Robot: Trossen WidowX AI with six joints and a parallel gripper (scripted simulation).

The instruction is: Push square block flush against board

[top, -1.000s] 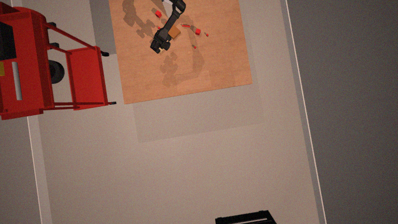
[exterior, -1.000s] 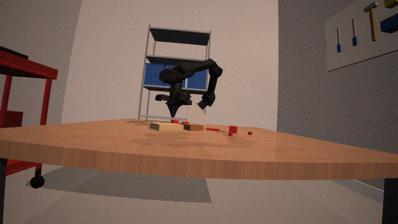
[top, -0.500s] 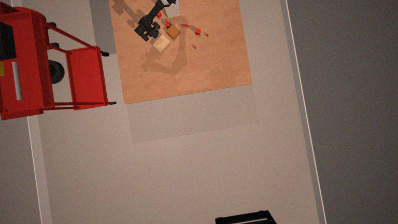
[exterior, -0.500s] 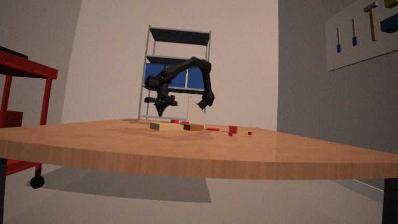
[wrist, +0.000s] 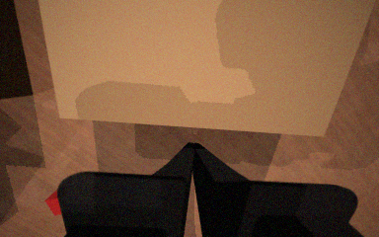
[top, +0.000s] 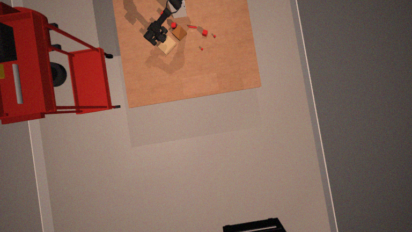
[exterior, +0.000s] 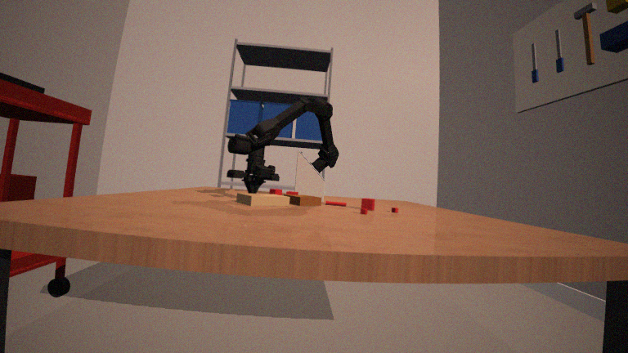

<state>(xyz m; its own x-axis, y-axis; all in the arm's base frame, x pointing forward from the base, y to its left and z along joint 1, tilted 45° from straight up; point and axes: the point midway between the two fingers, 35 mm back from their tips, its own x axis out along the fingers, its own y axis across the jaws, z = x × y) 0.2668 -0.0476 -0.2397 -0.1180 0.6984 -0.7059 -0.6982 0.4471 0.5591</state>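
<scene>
Now: the pale board 50 mm ahead of my gripper tip, 50 mm to the left of it and 10 mm above it. From my gripper tip the other things lie so: square block (60 mm behind, 180 mm to the left, 10 mm above); then red rod (120 mm behind, 310 mm to the left).
</scene>
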